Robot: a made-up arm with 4 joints. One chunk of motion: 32 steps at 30 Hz.
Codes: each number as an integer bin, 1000 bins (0 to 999) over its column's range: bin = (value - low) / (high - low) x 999, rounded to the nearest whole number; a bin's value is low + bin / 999 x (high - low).
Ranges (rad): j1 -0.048..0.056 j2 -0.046..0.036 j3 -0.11..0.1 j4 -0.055..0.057
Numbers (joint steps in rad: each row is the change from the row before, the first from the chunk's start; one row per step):
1: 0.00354 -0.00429 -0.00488 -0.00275
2: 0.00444 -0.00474 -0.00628 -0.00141
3: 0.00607 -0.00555 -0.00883 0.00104
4: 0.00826 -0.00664 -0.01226 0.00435
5: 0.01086 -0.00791 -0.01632 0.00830
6: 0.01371 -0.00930 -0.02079 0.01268
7: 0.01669 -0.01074 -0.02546 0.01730
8: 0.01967 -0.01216 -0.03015 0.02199
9: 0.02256 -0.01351 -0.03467 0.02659
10: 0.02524 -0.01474 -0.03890 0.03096
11: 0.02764 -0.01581 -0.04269 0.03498
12: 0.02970 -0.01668 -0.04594 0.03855
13: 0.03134 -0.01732 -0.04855 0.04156
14: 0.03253 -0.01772 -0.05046 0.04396
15: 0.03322 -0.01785 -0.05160 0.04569
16: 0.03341 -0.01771 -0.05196 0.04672
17: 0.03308 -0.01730 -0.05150 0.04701
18: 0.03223 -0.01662 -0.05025 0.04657
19: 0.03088 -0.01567 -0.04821 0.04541
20: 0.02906 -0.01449 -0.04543 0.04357
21: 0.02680 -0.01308 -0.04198 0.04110
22: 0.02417 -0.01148 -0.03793 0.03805
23: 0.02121 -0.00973 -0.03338 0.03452
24: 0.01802 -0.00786 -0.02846 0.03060
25: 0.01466 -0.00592 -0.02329 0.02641
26: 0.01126 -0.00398 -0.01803 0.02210
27: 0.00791 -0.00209 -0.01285 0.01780
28: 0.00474 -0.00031 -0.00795 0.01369
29: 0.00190 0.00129 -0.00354 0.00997
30: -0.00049 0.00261 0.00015 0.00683
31: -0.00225 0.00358 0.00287 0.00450
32: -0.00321 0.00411 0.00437 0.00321
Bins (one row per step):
1: 495 508 500 466
2: 504 503 493 478
3: 519 493 481 500
4: 540 480 465 529
5: 565 464 446 565
6: 593 447 424 604
7: 621 430 402 645
8: 650 412 380 687
9: 678 396 358 728
10: 704 381 338 767
11: 727 368 320 803
12: 746 357 305 834
13: 762 349 292 861
14: 774 345 283 883
15: 780 343 278 898
16: 782 345 276 907
17: 779 350 278 910
18: 771 358 284 906
19: 758 370 294 896
20: 740 384 307 879
21: 719 401 324 857
22: 693 421 343 830
23: 665 442 364 798
24: 634 465 388 764
25: 602 488 412 726
26: 569 512 438 688
27: 537 535 462 649
28: 507 557 485 613
29: 479 576 506 580
30: 456 592 524 552
31: 439 604 537 531
32: 430 610 544 519

